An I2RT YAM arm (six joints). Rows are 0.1 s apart.
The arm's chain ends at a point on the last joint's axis. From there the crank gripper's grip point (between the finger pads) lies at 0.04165 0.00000 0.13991 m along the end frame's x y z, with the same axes.
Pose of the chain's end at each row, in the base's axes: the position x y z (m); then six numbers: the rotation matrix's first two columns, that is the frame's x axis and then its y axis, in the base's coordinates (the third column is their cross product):
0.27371 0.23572 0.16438 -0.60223 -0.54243 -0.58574 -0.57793 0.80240 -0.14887
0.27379 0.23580 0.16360 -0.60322 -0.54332 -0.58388 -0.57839 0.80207 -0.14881
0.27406 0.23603 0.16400 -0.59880 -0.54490 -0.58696 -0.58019 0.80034 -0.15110
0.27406 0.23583 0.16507 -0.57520 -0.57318 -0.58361 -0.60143 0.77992 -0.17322
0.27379 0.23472 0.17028 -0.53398 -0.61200 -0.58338 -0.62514 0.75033 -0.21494
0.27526 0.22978 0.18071 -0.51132 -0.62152 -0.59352 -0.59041 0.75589 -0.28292
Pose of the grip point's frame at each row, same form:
0.32568 0.24795 0.02852 -0.60223 -0.54243 -0.58574 -0.57793 0.80240 -0.14887
0.32550 0.24786 0.02762 -0.60322 -0.54332 -0.58388 -0.57839 0.80207 -0.14881
0.32636 0.24832 0.02827 -0.59880 -0.54490 -0.58696 -0.58019 0.80034 -0.15110
0.32768 0.24713 0.02977 -0.57520 -0.57318 -0.58361 -0.60143 0.77992 -0.17322
0.33120 0.24420 0.03640 -0.53398 -0.61200 -0.58338 -0.62514 0.75033 -0.21494
0.34133 0.23268 0.05057 -0.51132 -0.62152 -0.59352 -0.59041 0.75589 -0.28292

